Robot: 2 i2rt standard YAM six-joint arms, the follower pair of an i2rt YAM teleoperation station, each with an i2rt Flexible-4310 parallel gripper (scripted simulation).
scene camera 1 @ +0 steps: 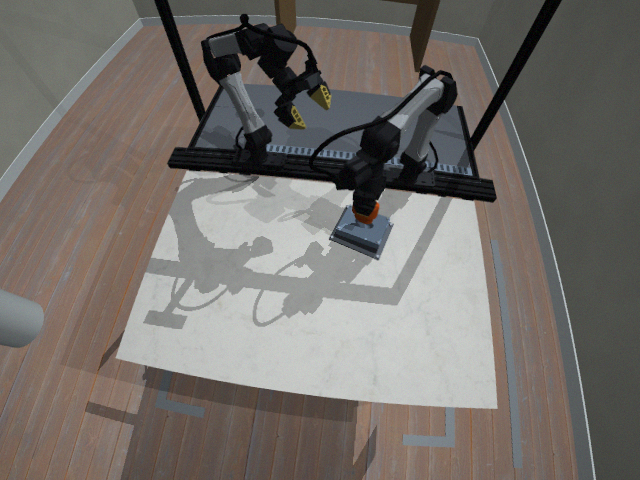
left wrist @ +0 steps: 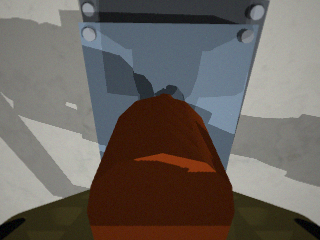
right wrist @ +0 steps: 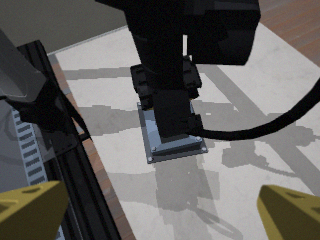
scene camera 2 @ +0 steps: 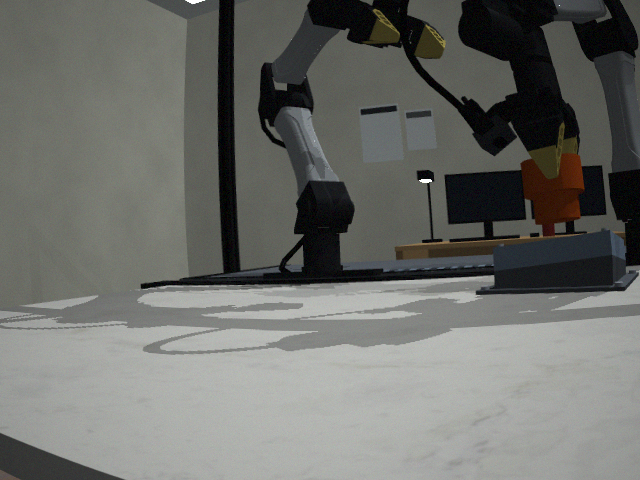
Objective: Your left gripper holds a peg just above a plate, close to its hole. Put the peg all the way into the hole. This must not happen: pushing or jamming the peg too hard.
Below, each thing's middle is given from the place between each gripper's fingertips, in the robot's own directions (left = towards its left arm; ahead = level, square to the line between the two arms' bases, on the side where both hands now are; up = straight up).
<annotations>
The blue-grey plate (scene camera 1: 370, 233) is 1 cm ahead of my left hand and 9 cm below it. Also, from my left hand: orange stepped peg (scene camera 2: 555, 200) (2 cm below).
Right now the orange stepped peg is 24 cm below my right hand (scene camera 2: 421, 45), 17 cm to the left of it and 12 cm ahead of it. The rest, counted from my right hand: blue-grey plate 32 cm below, 18 cm to the left, 12 cm ahead.
</annotations>
